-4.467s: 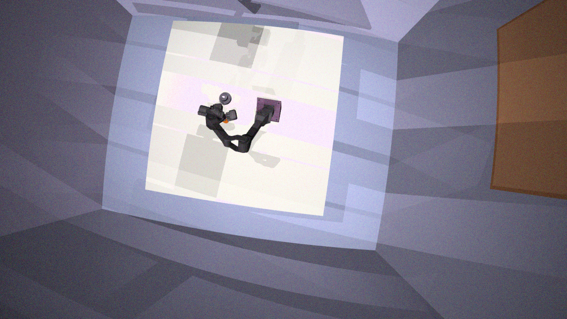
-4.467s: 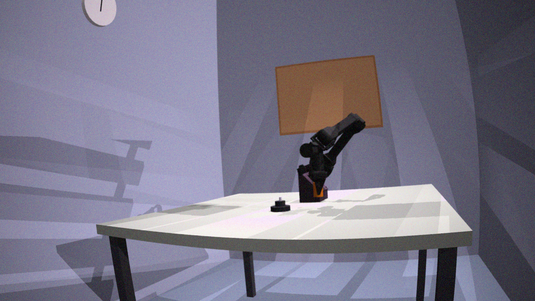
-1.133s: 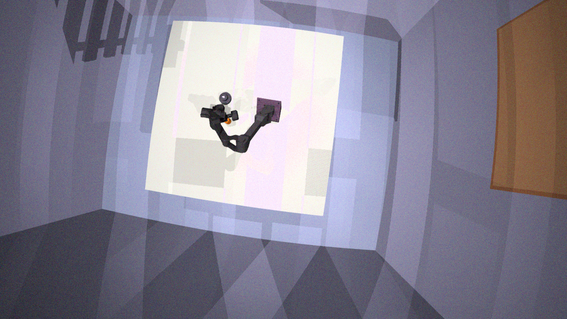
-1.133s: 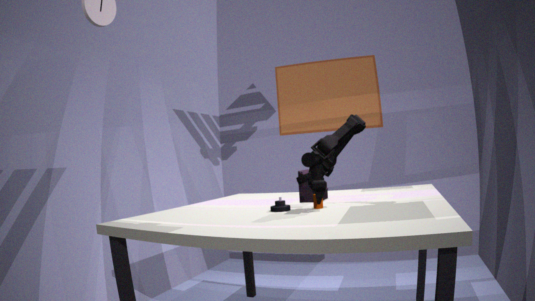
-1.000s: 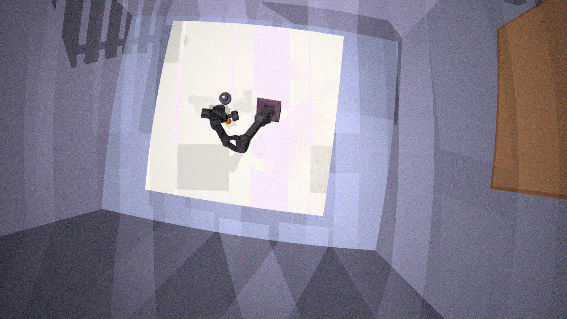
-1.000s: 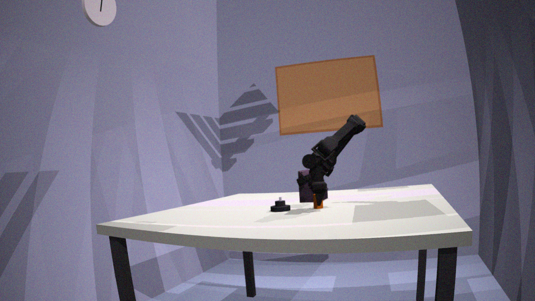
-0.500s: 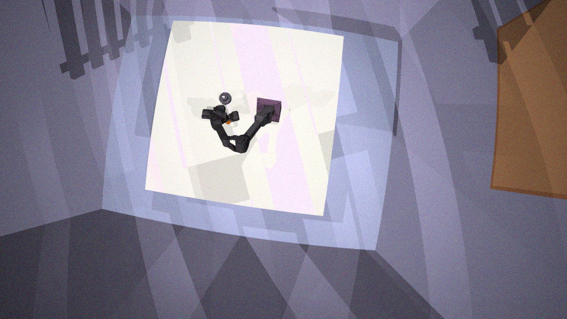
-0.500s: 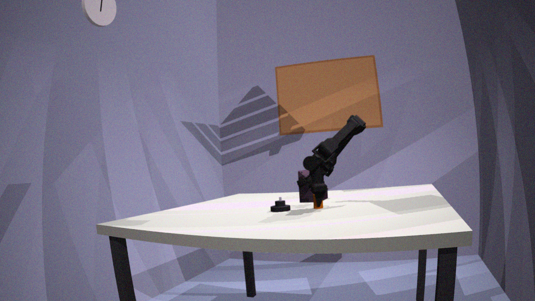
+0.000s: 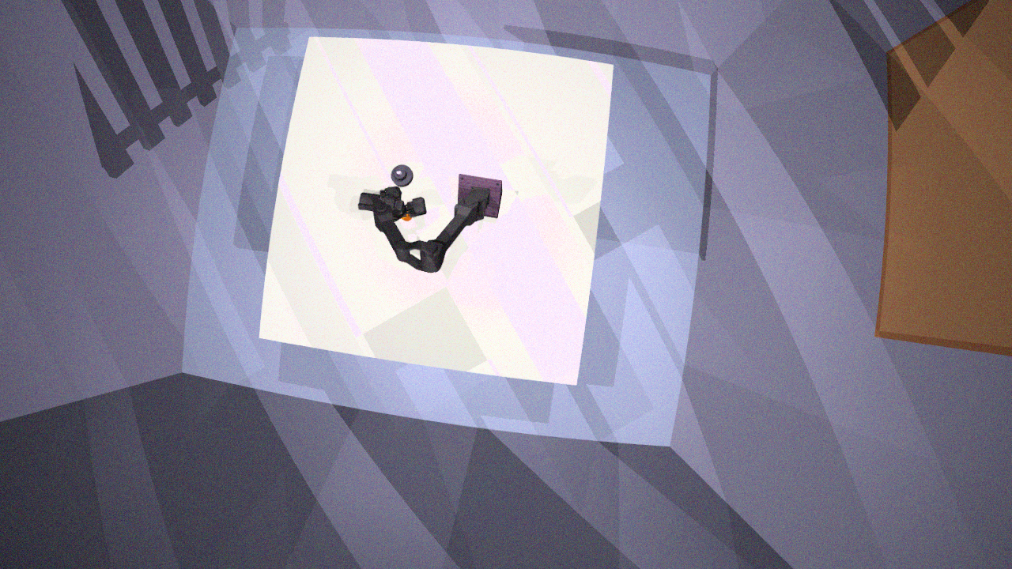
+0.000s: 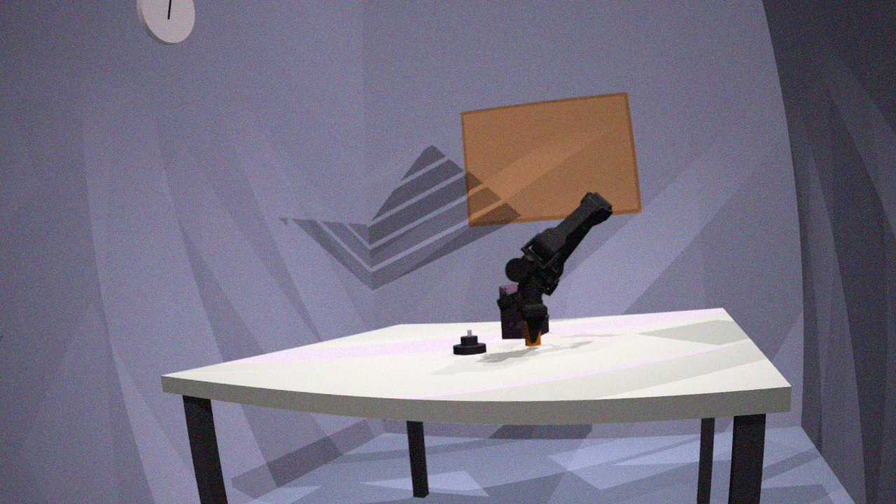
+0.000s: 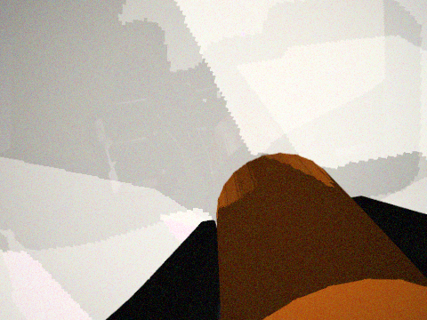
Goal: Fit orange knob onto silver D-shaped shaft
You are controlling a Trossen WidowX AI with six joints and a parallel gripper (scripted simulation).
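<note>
The round pedestal is 40 mm ahead of my gripper tip, 150 mm to the right of it and 10 mm above it. The rest, counted from my gripper tip: orange knob: 40 mm above.
</note>
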